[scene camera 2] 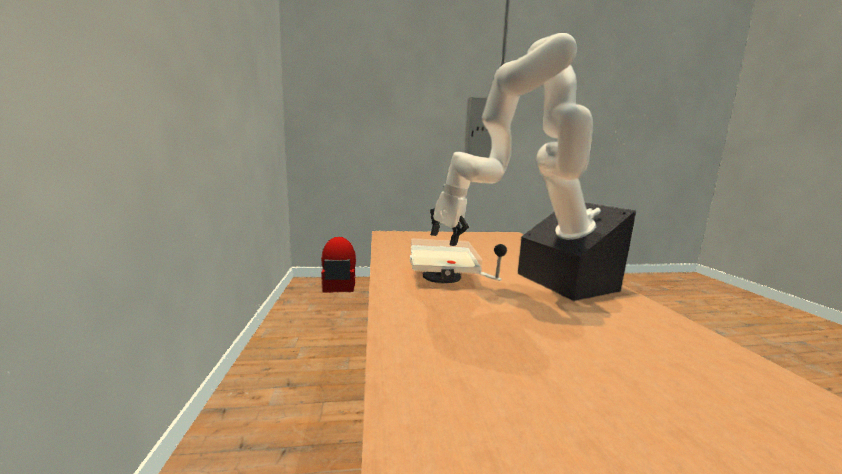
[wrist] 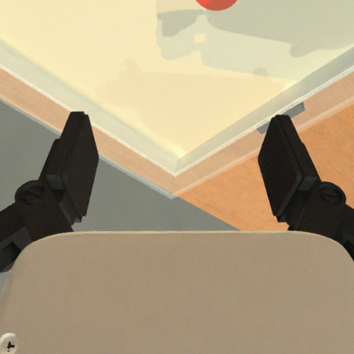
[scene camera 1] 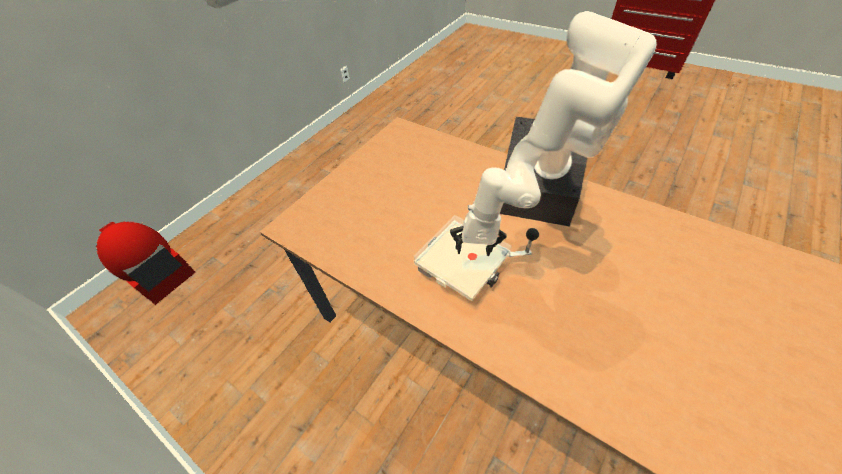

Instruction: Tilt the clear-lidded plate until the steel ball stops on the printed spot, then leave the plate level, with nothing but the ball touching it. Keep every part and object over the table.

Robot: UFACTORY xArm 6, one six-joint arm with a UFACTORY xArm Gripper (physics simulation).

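The cream plate [scene camera 1: 447, 272] [scene camera 2: 433, 259] [wrist: 150, 110] has a clear lid and low walls and stands on a round black base [scene camera 2: 434, 278]. A red printed spot [scene camera 1: 471, 256] [scene camera 2: 450, 262] [wrist: 216, 4] shows on it. The steel ball cannot be made out in any view. I cannot tell whether the plate is exactly level. A crank arm with a black knob [scene camera 1: 532, 234] [scene camera 2: 500, 250] sticks out on the robot's side. My gripper [scene camera 1: 473, 253] [scene camera 2: 444, 239] [wrist: 179, 135] is open and empty, above the plate; any small gap to the lid is hard to judge. A plate corner shows between its fingers.
A dark knob [scene camera 1: 492, 280] [scene camera 2: 447, 273] sits at the plate's side, low down. The table [scene camera 1: 589, 306] [scene camera 2: 530, 400] has its long edge near the plate. The black robot base [scene camera 1: 539, 203] [scene camera 2: 574, 264] stands beyond the crank arm. A red helmet [scene camera 1: 130, 247] [scene camera 2: 338, 250] shows beyond the table.
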